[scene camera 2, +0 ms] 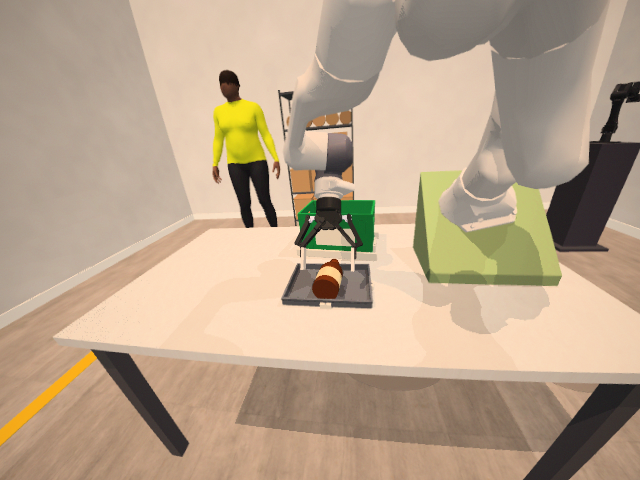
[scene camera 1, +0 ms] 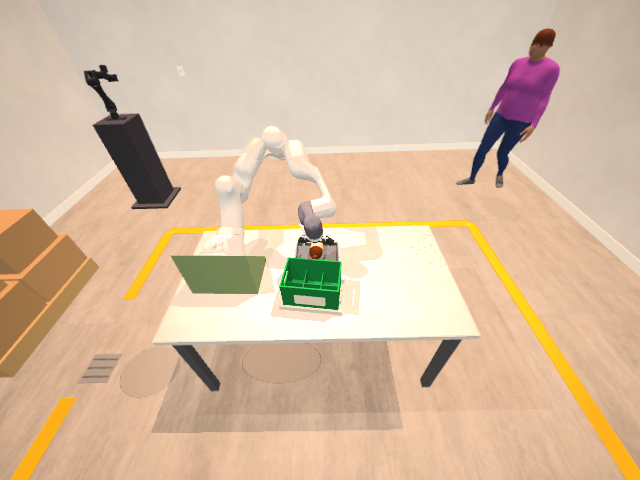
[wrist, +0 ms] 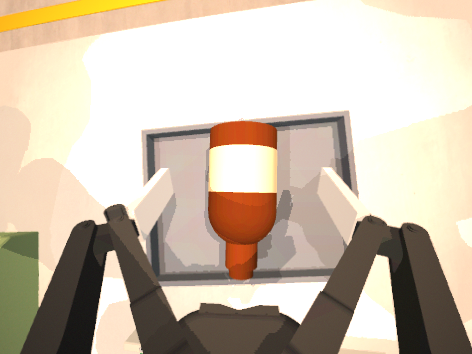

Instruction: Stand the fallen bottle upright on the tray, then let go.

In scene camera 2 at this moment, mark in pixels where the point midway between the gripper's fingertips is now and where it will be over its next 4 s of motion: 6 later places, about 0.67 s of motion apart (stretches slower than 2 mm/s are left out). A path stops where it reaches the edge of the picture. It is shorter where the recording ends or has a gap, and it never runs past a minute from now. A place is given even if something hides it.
My gripper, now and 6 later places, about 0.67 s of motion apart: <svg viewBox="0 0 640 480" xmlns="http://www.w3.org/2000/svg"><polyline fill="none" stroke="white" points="327,270 328,278 327,283 328,281 325,259 321,238 323,240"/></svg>
